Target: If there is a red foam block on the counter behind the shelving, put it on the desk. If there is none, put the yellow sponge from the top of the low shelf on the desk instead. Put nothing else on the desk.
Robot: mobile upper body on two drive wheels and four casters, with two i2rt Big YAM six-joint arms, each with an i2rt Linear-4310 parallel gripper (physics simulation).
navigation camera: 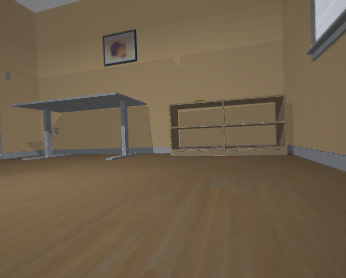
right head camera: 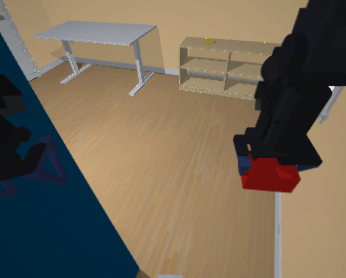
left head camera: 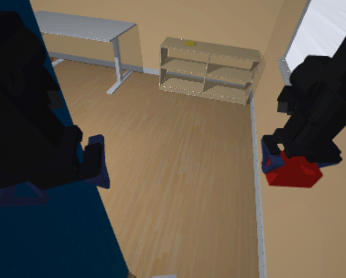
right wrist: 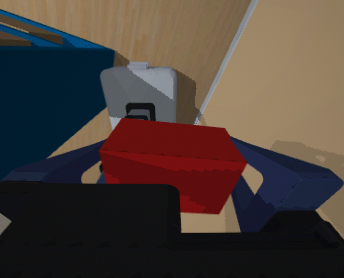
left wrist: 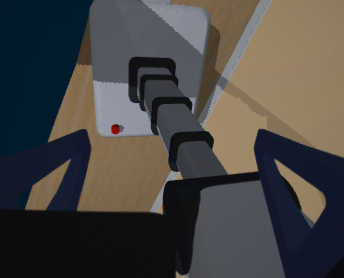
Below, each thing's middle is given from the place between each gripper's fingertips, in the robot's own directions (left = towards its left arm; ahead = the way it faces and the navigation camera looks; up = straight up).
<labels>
Right now the red foam block (right head camera: 266, 174) is 1 cm behind my right hand and 2 cm above it.
Right now my left hand is 70 mm short of the red foam block, 400 mm to the left of it and 40 mm above it.
</labels>
